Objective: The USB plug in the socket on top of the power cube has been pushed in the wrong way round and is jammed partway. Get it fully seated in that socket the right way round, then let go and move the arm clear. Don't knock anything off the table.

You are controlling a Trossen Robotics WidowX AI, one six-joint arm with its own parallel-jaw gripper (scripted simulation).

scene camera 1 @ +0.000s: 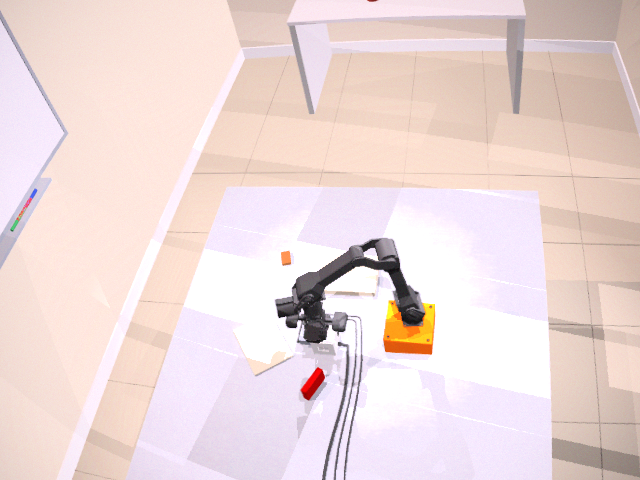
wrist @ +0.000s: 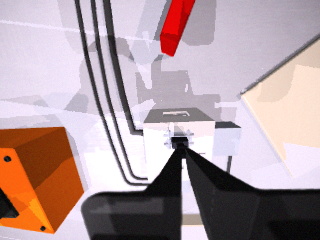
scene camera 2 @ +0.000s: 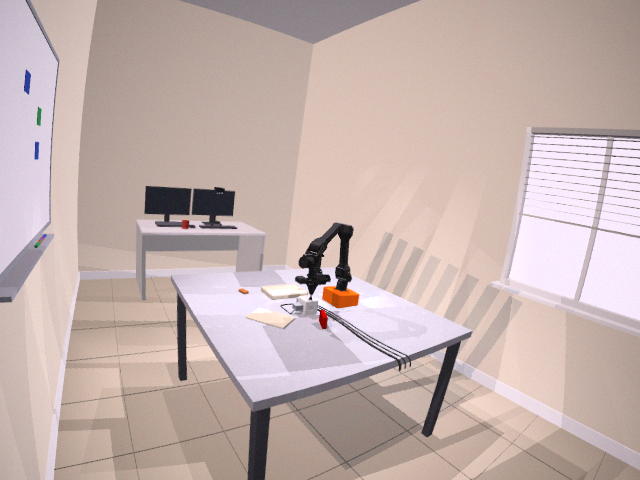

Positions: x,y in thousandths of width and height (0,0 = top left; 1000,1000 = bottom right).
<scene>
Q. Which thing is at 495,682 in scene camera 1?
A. The gripper.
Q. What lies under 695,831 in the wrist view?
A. The gripper.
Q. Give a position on a book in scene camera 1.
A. At 565,586
</scene>
